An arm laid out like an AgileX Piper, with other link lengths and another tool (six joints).
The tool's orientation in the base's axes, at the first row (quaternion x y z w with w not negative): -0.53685 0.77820 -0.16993 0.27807
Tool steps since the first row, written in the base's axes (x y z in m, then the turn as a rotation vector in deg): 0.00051 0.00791 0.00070 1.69 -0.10 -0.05; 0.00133 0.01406 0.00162 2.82 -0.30 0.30; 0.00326 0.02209 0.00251 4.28 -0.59 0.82; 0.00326 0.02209 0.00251 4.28 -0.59 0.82; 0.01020 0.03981 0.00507 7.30 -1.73 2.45; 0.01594 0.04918 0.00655 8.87 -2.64 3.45
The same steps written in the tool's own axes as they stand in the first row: -0.00767 0.00212 0.00003 -0.35 -1.26 1.08; -0.01384 0.00325 0.00002 -0.55 -2.37 1.49; -0.02205 0.00425 0.00078 -0.81 -3.85 1.97; -0.02205 0.00425 0.00078 -0.81 -3.85 1.97; -0.04104 0.00415 0.00364 -0.97 -7.42 2.50; -0.05167 0.00249 0.00632 -0.79 -9.48 2.65
